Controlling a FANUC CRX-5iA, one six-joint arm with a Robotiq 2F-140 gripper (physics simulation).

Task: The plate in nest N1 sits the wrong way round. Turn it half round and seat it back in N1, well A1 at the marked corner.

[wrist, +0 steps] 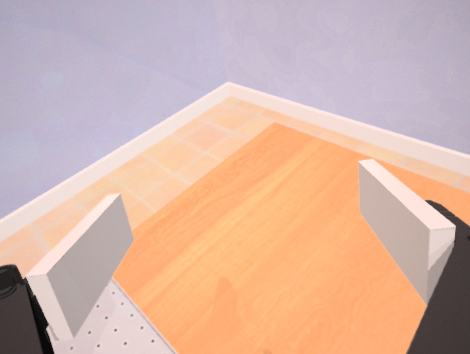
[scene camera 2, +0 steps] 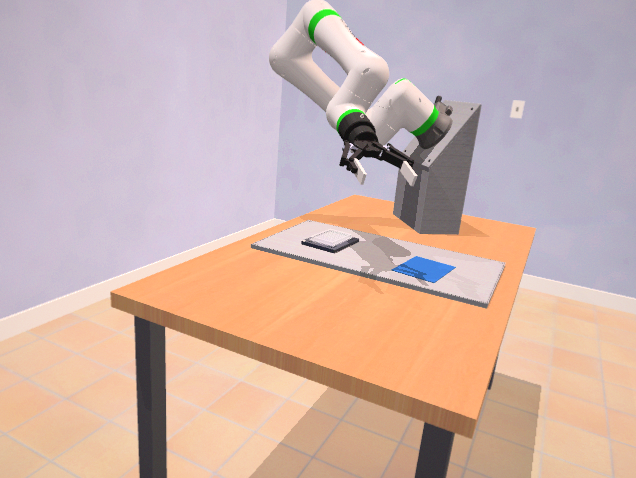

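Note:
A white plate (scene camera 2: 331, 237) sits in a dark square nest (scene camera 2: 334, 249) on the left part of a grey perforated board in the scene view. The plate lies flat; its wells are too small to make out, and well A1 and the marked corner cannot be told. My gripper (scene camera 2: 386, 173) (wrist: 239, 202) is open and empty, its two pale finger pads wide apart. It hangs high above the board, to the right of the plate in the scene view. The plate and nest do not show in the wrist view.
The grey board (scene camera 2: 287, 250) (wrist: 135, 332) lies on the wooden table (scene camera 2: 287, 318) (wrist: 240, 215). A flat blue square (scene camera 2: 431, 269) is on the board's right part. The arm's grey metal pedestal (scene camera 2: 444, 190) stands at the table's back. Walls rise beyond the table.

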